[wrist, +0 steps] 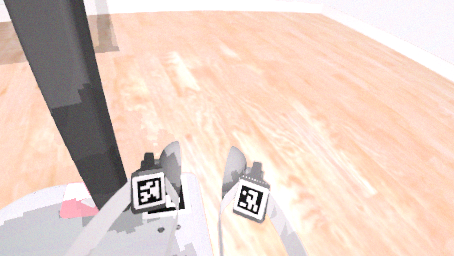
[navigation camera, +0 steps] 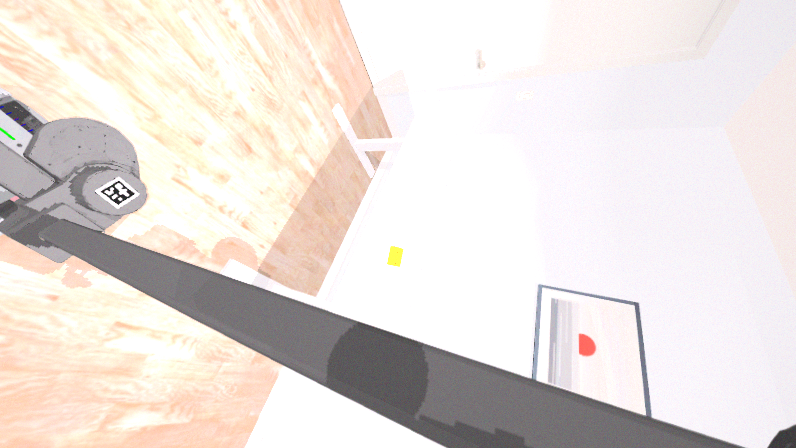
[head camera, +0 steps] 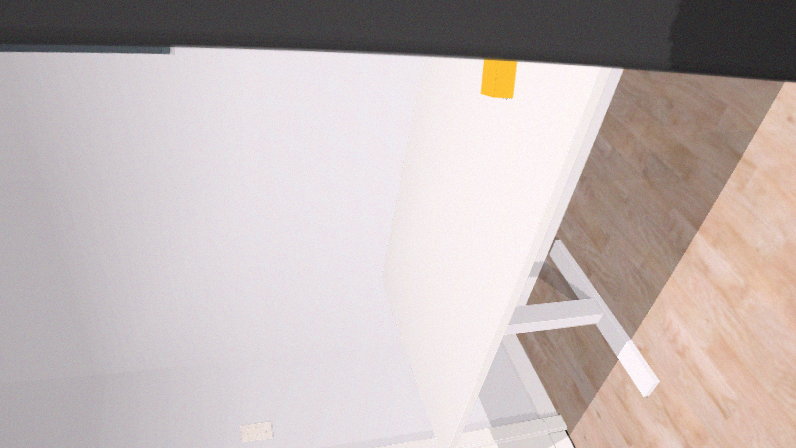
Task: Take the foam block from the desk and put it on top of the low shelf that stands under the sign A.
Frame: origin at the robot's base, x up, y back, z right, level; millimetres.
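Where they show: gripper, fingertip midpoint: (wrist: 203, 162).
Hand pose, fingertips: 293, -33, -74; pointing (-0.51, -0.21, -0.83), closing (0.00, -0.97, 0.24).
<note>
After its pixels a point has its place, as x, y, z.
The foam block (head camera: 498, 79) {758, 649, -884} (navigation camera: 394, 256) {752, 640, -889} is a small yellow block. It lies on the white desk (head camera: 479, 222) {720, 984, -782} (navigation camera: 356, 267) {721, 440, -708}, near the upper edge of the head camera view and right of the middle in the navigation camera view. My gripper (wrist: 203, 162) {293, -33, -74} is open in the wrist view, with its two fingertips apart and bare floor showing between them. It is over my own base, away from the desk and the block. The low shelf and the sign A do not show in these views.
My dark mast (head camera: 334, 27) {1284, 77, -116} (navigation camera: 278, 311) {1110, 72, -116} (wrist: 65, 90) {338, 66, -116} crosses the views. A white desk foot (head camera: 626, 347) (navigation camera: 353, 139) stands on the wooden floor (head camera: 740, 278) {0, 1020, -578} (navigation camera: 194, 111) {1, 674, -149} (wrist: 325, 125) {0, -505, -403}. A framed picture (navigation camera: 612, 356) {1743, 664, -1415} hangs on the wall behind the desk. A door (navigation camera: 601, 33) {1587, 2085, -428} is beyond the desk's far end.
</note>
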